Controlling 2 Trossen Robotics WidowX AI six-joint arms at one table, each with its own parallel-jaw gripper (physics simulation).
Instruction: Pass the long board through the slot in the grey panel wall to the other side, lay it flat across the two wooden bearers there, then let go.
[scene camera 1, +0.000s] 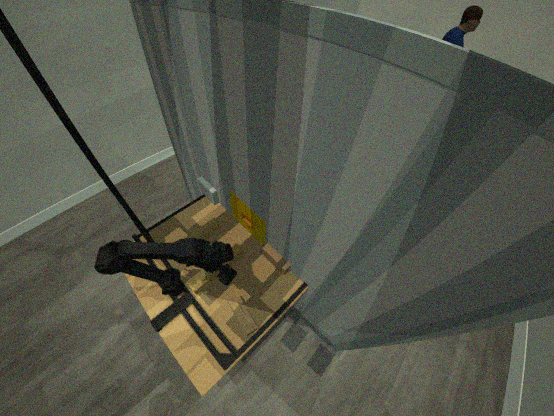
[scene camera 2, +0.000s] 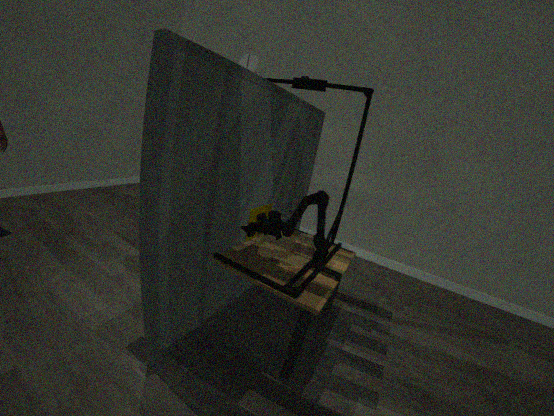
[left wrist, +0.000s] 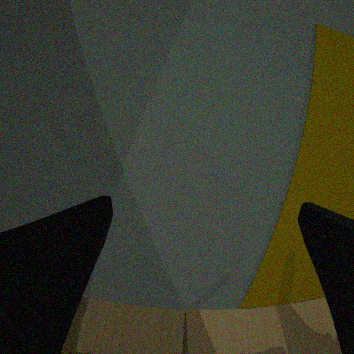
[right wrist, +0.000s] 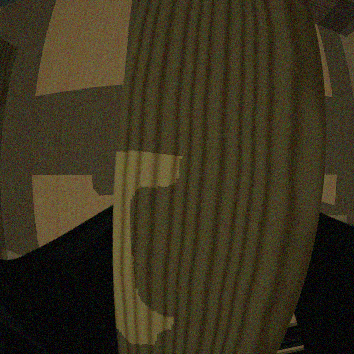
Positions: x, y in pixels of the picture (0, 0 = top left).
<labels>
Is the left gripper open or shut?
Open.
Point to the right gripper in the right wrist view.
200, 204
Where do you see the left gripper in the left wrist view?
At 209, 210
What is the left gripper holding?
Nothing.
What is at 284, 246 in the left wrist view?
A yellow plate.
</labels>
